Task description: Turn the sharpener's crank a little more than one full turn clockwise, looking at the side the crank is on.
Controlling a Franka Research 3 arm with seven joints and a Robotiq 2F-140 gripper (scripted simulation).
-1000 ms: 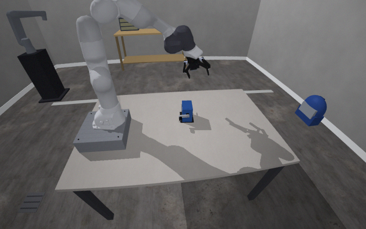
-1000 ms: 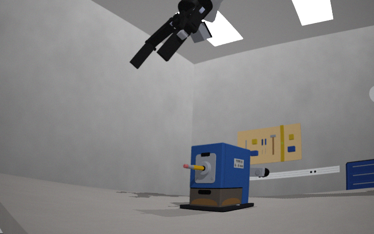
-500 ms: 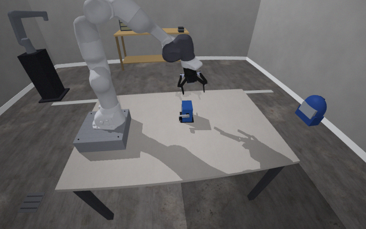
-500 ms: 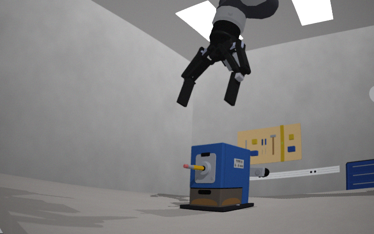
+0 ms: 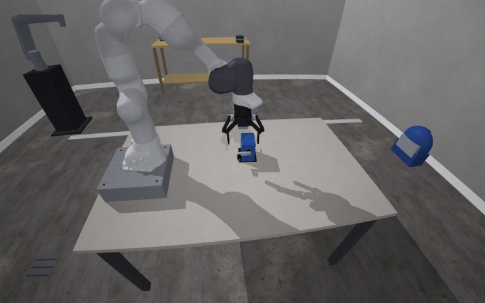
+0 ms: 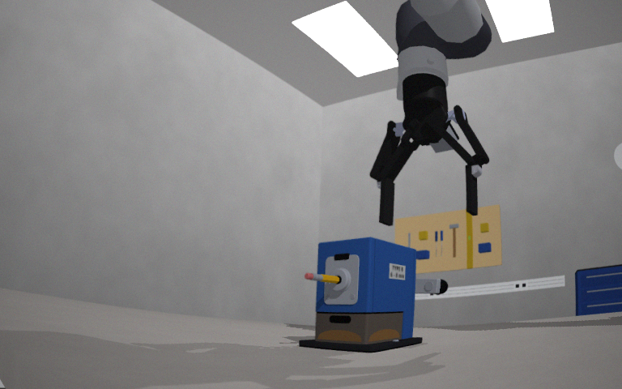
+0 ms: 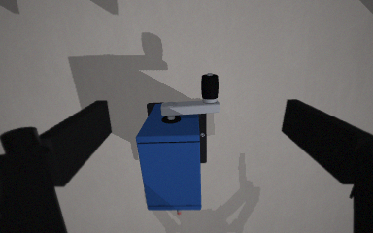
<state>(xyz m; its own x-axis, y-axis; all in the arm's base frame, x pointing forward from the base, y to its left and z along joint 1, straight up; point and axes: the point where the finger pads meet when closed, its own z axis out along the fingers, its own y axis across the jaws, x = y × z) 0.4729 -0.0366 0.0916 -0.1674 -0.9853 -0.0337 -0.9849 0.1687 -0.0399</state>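
The black knob lies 11 cm below my hand and 2 cm behind it.
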